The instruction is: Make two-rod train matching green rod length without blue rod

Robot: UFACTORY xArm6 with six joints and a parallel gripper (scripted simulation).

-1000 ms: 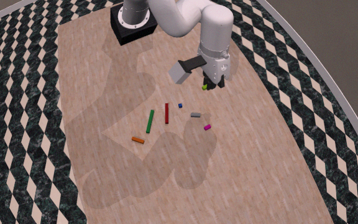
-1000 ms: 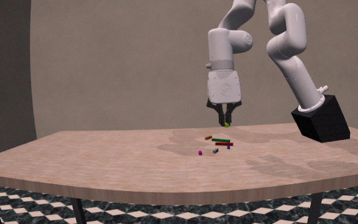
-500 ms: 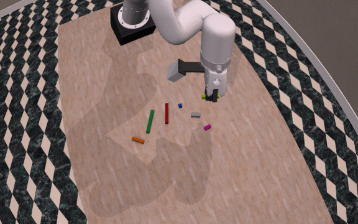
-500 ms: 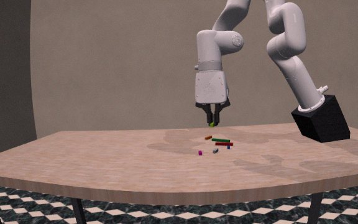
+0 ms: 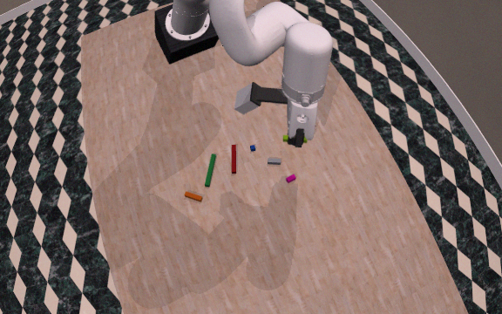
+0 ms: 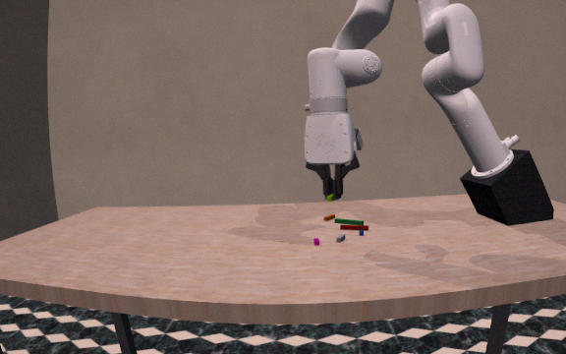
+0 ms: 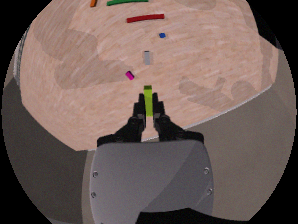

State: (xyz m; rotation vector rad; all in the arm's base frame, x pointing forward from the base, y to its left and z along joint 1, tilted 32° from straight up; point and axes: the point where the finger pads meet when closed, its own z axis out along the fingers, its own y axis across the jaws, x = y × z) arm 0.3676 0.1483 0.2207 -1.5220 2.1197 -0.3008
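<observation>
Now: the grey rod 1 cm behind my hand, 4 cm to the right of it and 12 cm below it. The rest, counted from my hand: small blue rod: 6 cm behind, 8 cm to the right, 12 cm below; then magenta rod: 4 cm ahead, 1 cm to the right, 12 cm below; then lime rod: 2 cm below.
</observation>
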